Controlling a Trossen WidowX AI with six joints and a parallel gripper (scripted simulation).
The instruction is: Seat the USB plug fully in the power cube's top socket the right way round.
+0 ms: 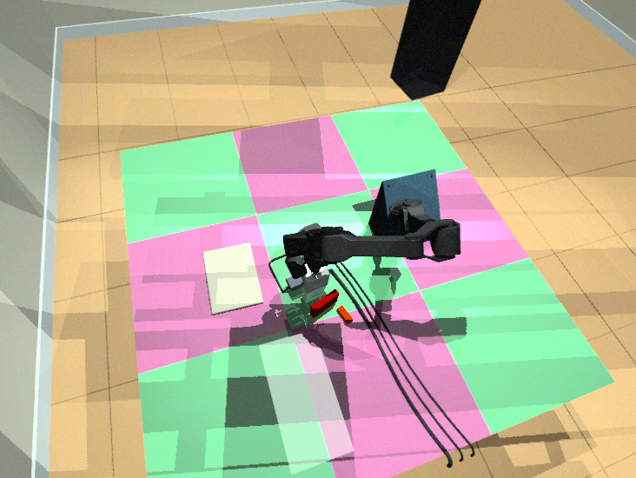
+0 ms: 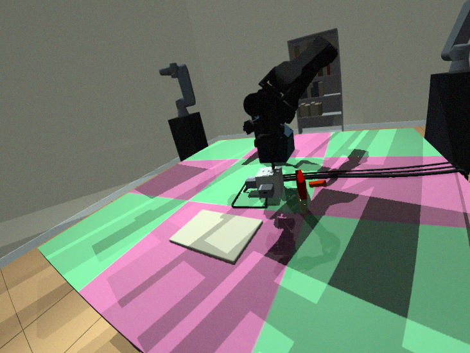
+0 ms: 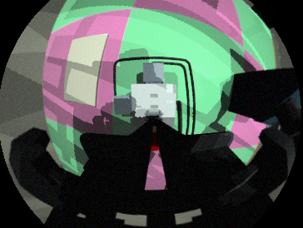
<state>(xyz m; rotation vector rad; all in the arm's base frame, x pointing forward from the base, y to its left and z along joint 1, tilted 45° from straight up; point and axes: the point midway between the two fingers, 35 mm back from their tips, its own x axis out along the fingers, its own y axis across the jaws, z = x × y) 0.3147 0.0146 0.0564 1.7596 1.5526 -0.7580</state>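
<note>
Now: the red block 10 mm ahead of my gripper tip, 80 mm to the left of it and 80 mm below it. Round my gripper tip: dark USB plug (20 mm below); orange piece (40 mm behind, 140 mm to the left, 110 mm below); flat white pad (230 mm ahead, 130 mm to the right, 110 mm below).
</note>
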